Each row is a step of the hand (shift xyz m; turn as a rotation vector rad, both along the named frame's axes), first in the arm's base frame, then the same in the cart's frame.
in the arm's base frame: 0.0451 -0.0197 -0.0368 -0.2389 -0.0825 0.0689
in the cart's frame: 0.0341 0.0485 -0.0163 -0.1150 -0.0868 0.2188
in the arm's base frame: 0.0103 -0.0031 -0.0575 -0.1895 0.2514 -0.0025
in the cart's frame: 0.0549 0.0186 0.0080 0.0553 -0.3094 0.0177
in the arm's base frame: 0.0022 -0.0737 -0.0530 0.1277 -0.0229 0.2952
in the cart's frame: 0.0292 0.0689 0.0514 -0.2737 0.0408 -0.1655
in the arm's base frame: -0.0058 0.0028 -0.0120 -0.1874 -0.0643 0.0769
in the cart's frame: 0.0116 -0.0035 0.0062 -0.1118 -0.0724 0.1656
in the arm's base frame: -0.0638 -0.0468 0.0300 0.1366 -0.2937 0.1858
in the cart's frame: -0.0489 -0.0056 0.0688 -0.2475 0.2796 0.0009
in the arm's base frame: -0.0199 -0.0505 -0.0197 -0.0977 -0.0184 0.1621
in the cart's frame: 0.0019 0.0318 0.0482 -0.1699 -0.0713 0.0471
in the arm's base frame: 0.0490 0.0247 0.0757 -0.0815 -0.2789 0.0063
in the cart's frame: -0.0596 -0.0042 -0.0719 -0.0958 0.1718 0.2139
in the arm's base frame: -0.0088 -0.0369 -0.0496 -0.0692 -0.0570 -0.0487
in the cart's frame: 0.0355 0.0328 0.0396 0.0223 0.0132 0.0987
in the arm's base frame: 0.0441 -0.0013 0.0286 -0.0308 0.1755 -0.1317
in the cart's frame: -0.0229 0.0218 -0.0420 0.1730 -0.1337 -0.0361
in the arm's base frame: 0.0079 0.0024 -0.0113 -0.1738 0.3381 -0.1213
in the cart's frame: 0.0123 0.0047 -0.0048 0.1952 -0.3479 -0.0113
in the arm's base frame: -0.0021 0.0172 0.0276 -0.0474 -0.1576 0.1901
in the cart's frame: -0.0215 -0.0197 -0.0146 -0.2316 0.0634 0.0745
